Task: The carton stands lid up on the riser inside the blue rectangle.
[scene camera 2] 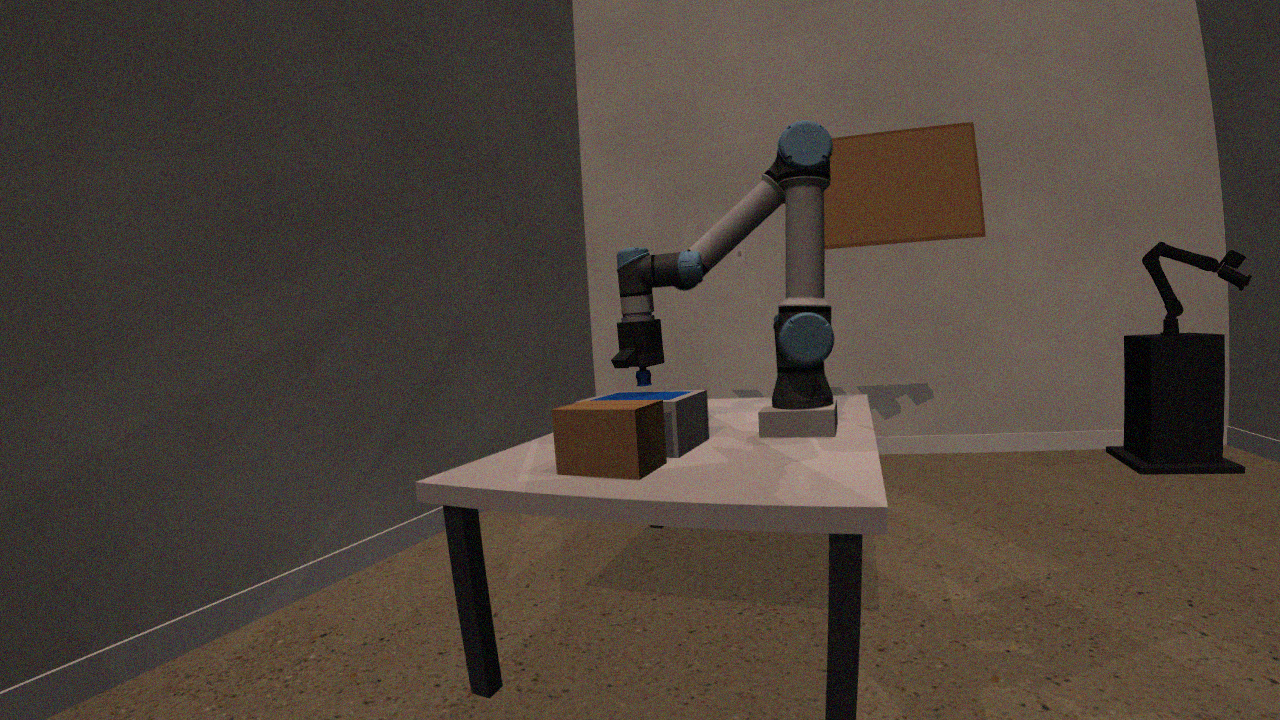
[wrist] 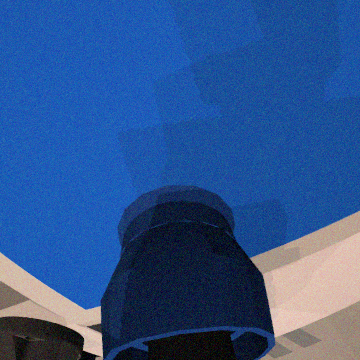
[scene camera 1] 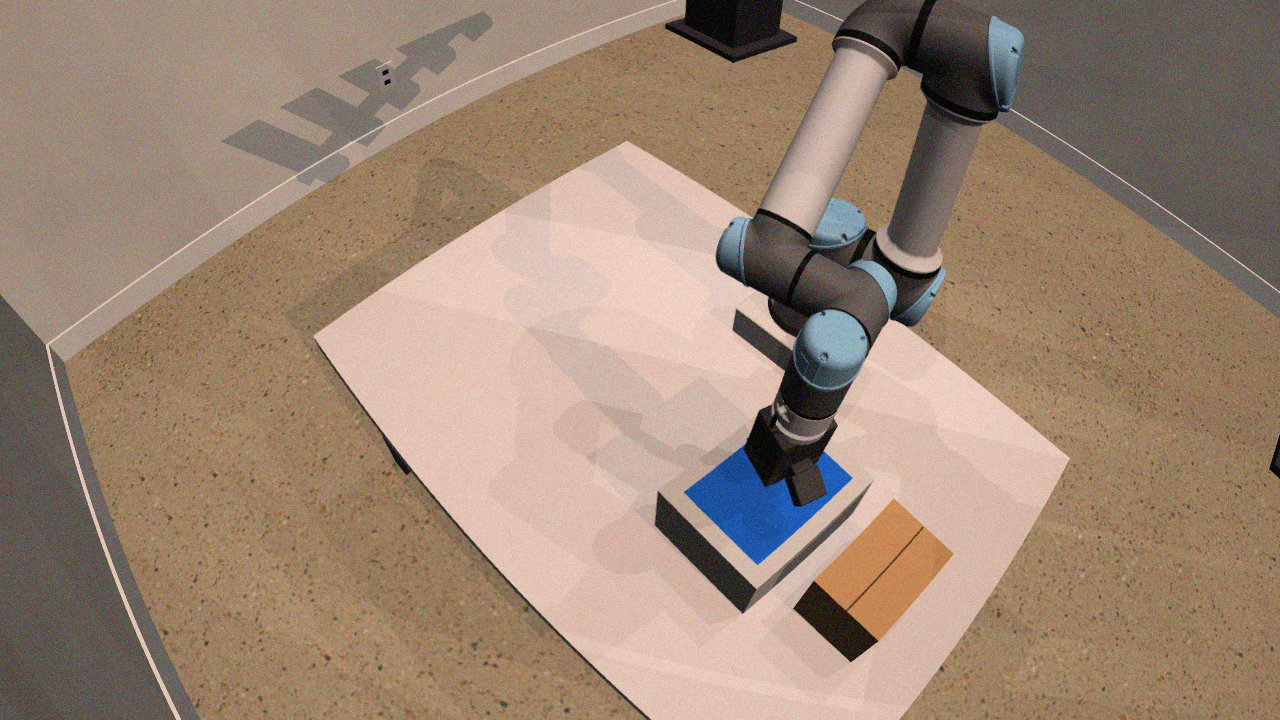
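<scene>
The orange-brown carton stands on the table beside the riser, its face with a dark seam up. It does not show in the wrist view. The grey riser bears the blue rectangle on its top, with no carton on it. My gripper, a dark blue suction cup, hangs a little above the blue rectangle and carries nothing. In scene camera 1 the cup is hidden behind the black tool body.
The pale table bears my arm's base block behind the riser. The carton is close to the riser, with a narrow gap between them. A black pedestal stands on the floor away from the table.
</scene>
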